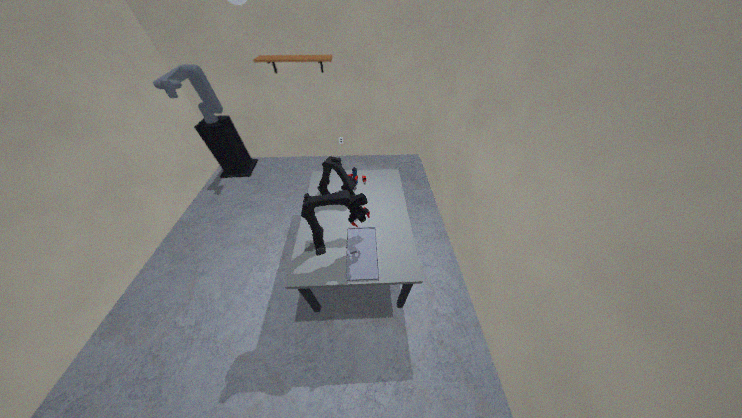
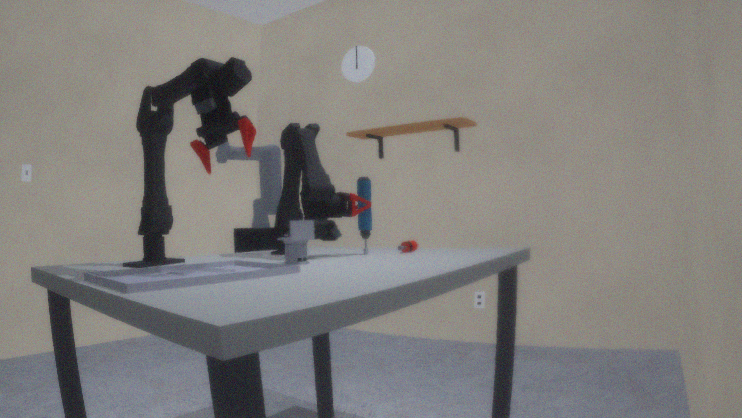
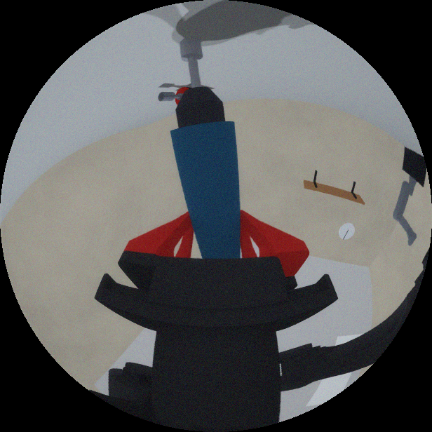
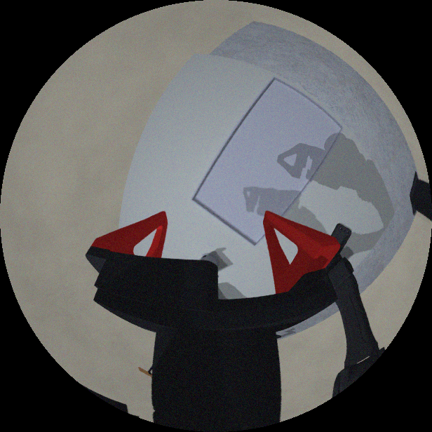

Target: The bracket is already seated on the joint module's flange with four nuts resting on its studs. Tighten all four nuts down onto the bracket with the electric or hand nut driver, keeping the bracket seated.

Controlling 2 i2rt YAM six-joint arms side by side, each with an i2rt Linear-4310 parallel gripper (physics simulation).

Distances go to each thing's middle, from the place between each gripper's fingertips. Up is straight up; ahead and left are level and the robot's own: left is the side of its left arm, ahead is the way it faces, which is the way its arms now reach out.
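Scene:
From my right hand, the shallow pale tray (image 1: 362,263) is 23 cm below, 9 cm to the right and 2 cm behind, and the blue electric nut driver (image 2: 365,217) is 11 cm below it, 5 cm behind it and 59 cm to the left of it.
My left hand is 40 mm above the blue electric nut driver, and it's 10 mm beyond the driver and 10 mm to the left of it. The shallow pale tray, counted from that same left hand, is 150 mm below, 20 mm ahead and 690 mm to the right.

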